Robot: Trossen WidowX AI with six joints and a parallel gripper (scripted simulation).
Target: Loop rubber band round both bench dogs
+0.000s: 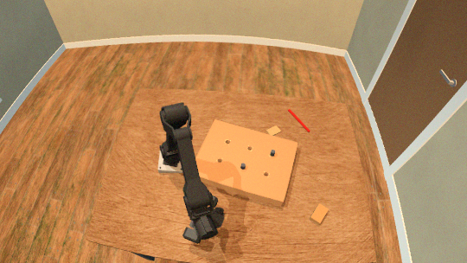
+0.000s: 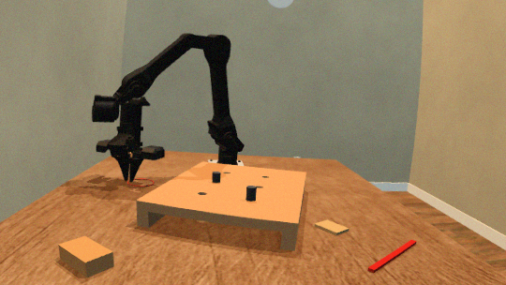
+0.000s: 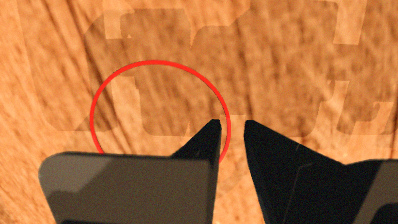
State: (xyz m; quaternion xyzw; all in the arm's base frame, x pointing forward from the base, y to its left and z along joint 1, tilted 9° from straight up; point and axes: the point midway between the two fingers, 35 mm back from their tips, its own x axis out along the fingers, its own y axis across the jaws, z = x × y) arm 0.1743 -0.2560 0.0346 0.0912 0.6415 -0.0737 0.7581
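Right now the light wooden board is 13 cm ahead of my hand and 29 cm to the left of it. The rest, counted from my hand: thin tan tile (25 cm ahead, 48 cm to the left, 3 cm below); red stick (37 cm ahead, 56 cm to the left, 3 cm below); tan block (45 cm ahead, 8 cm to the left, 2 cm below).
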